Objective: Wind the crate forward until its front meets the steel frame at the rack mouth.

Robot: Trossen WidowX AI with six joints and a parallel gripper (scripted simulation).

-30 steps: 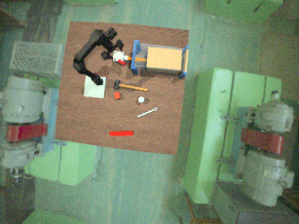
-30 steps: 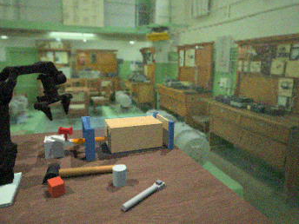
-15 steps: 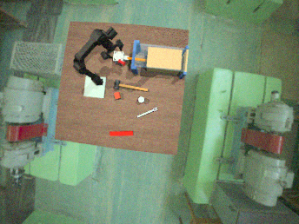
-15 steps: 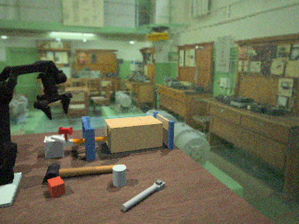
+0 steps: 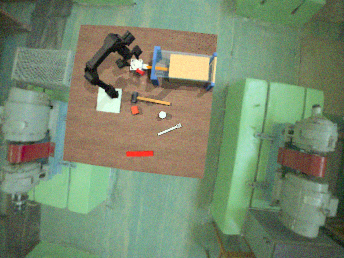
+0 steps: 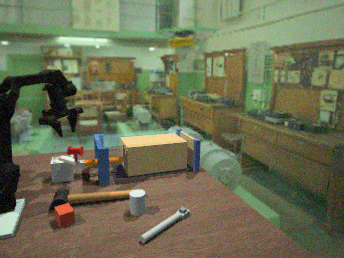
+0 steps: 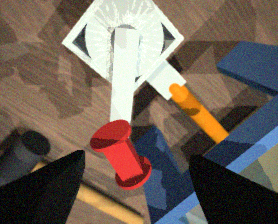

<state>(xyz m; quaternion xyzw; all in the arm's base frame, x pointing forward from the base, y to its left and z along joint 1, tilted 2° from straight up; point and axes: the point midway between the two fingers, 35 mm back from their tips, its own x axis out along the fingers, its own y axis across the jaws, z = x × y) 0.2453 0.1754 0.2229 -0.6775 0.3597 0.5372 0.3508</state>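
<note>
Right now my gripper tip is 20 mm short of the red knob, 40 mm to the left of it and 80 mm above it. The rest, counted from my gripper tip: winch handle: 10 mm to the right, 110 mm below; then winch: 40 mm behind, 40 mm to the left, 180 mm below; then blue steel frame: 130 mm ahead, 20 mm to the left, 110 mm below.
</note>
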